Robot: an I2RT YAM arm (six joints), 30 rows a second.
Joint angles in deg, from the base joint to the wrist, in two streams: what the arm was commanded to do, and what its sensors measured. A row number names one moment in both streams.
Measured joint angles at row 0: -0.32 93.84 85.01 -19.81 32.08 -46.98
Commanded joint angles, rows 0 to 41: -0.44 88.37 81.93 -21.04 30.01 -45.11; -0.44 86.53 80.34 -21.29 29.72 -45.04; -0.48 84.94 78.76 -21.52 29.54 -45.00; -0.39 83.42 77.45 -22.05 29.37 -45.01; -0.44 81.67 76.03 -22.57 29.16 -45.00; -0.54 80.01 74.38 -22.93 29.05 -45.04; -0.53 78.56 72.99 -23.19 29.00 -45.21; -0.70 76.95 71.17 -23.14 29.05 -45.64; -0.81 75.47 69.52 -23.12 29.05 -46.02; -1.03 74.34 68.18 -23.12 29.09 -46.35; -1.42 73.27 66.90 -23.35 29.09 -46.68; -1.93 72.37 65.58 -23.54 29.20 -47.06; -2.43 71.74 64.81 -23.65 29.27 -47.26; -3.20 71.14 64.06 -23.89 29.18 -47.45; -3.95 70.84 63.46 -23.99 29.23 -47.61; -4.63 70.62 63.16 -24.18 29.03 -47.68; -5.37 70.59 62.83 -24.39 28.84 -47.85; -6.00 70.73 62.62 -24.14 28.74 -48.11; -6.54 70.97 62.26 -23.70 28.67 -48.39; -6.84 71.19 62.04 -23.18 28.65 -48.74; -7.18 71.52 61.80 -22.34 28.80 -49.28; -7.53 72.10 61.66 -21.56 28.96 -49.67; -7.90 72.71 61.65 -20.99 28.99 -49.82; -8.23 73.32 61.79 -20.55 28.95 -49.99; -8.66 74.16 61.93 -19.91 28.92 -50.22; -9.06 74.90 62.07 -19.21 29.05 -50.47; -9.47 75.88 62.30 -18.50 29.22 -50.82; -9.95 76.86 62.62 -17.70 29.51 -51.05; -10.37 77.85 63.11 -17.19 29.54 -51.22; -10.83 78.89 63.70 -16.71 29.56 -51.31; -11.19 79.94 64.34 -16.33 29.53 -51.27; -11.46 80.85 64.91 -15.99 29.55 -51.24; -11.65 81.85 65.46 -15.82 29.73 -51.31; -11.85 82.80 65.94 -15.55 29.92 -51.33; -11.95 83.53 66.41 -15.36 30.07 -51.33; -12.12 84.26 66.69 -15.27 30.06 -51.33; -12.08 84.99 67.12 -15.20 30.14 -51.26; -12.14 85.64 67.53 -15.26 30.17 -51.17; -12.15 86.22 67.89 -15.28 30.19 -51.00; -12.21 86.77 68.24 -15.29 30.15 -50.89; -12.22 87.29 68.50 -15.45 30.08 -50.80; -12.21 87.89 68.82 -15.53 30.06 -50.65
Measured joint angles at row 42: -12.03 86.30 67.24 -16.12 30.11 -51.11
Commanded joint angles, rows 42 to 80: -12.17 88.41 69.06 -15.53 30.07 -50.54; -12.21 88.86 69.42 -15.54 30.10 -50.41; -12.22 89.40 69.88 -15.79 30.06 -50.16; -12.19 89.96 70.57 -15.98 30.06 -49.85; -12.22 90.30 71.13 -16.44 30.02 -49.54; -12.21 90.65 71.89 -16.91 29.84 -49.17; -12.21 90.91 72.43 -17.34 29.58 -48.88; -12.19 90.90 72.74 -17.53 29.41 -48.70; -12.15 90.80 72.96 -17.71 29.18 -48.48; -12.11 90.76 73.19 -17.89 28.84 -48.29; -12.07 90.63 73.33 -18.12 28.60 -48.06; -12.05 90.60 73.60 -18.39 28.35 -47.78; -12.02 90.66 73.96 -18.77 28.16 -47.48; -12.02 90.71 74.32 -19.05 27.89 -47.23; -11.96 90.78 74.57 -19.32 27.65 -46.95; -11.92 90.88 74.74 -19.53 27.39 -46.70; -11.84 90.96 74.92 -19.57 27.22 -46.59; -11.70 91.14 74.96 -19.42 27.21 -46.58; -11.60 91.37 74.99 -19.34 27.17 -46.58; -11.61 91.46 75.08 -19.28 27.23 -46.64; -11.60 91.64 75.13 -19.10 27.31 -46.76; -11.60 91.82 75.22 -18.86 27.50 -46.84; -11.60 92.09 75.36 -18.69 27.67 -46.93; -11.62 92.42 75.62 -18.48 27.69 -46.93; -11.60 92.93 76.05 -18.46 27.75 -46.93; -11.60 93.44 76.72 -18.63 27.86 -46.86; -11.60 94.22 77.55 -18.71 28.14 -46.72; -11.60 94.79 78.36 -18.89 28.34 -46.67; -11.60 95.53 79.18 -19.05 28.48 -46.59; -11.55 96.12 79.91 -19.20 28.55 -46.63; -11.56 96.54 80.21 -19.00 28.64 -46.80; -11.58 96.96 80.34 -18.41 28.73 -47.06; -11.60 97.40 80.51 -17.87 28.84 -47.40; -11.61 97.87 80.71 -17.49 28.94 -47.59; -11.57 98.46 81.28 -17.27 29.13 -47.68; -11.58 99.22 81.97 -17.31 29.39 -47.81; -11.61 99.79 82.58 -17.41 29.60 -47.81; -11.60 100.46 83.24 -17.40 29.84 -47.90; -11.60 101.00 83.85 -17.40 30.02 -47.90
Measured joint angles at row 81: -11.40 98.94 81.89 -18.39 28.29 -47.86
